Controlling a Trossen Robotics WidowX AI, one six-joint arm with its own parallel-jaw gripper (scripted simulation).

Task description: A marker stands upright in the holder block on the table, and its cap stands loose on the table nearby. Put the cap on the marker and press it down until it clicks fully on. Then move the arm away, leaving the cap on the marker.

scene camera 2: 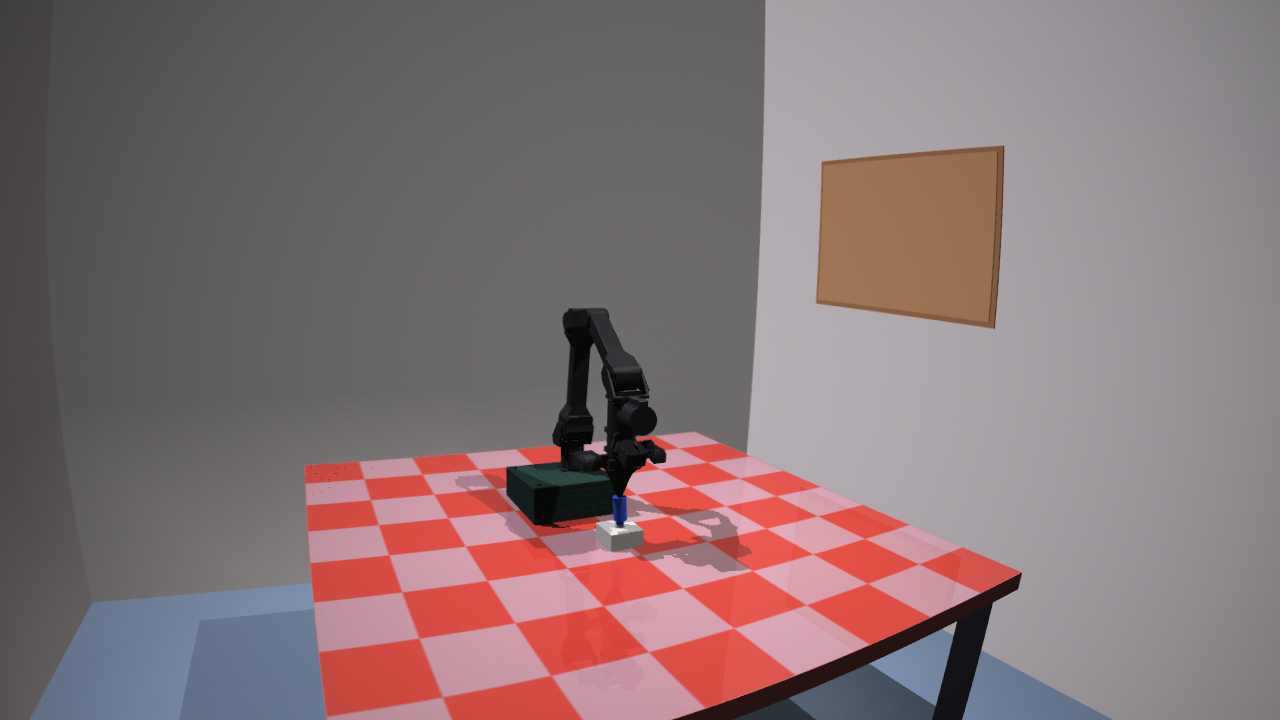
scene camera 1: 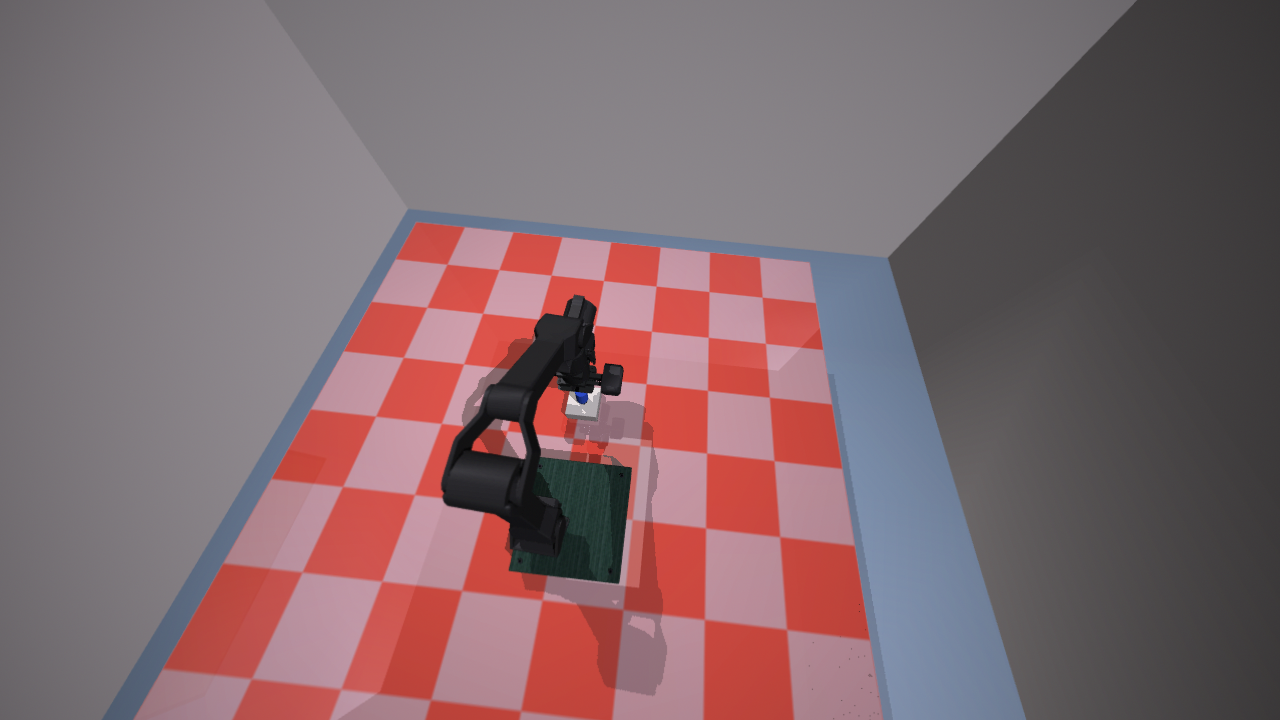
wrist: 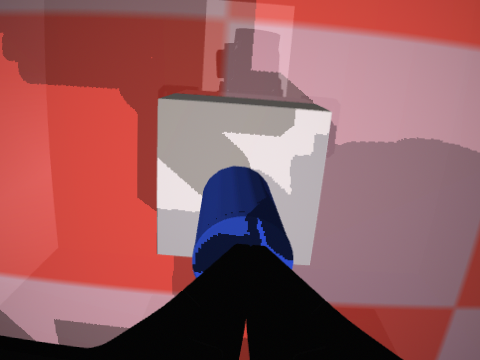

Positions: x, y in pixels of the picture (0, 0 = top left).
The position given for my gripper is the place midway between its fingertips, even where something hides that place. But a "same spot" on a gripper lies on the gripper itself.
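Scene:
My gripper is visible to me in scene camera 1 [581, 390], in scene camera 2 and in the wrist view. On my gripper, [wrist: 252, 282] and [scene camera 2: 620, 490] are the same spot.

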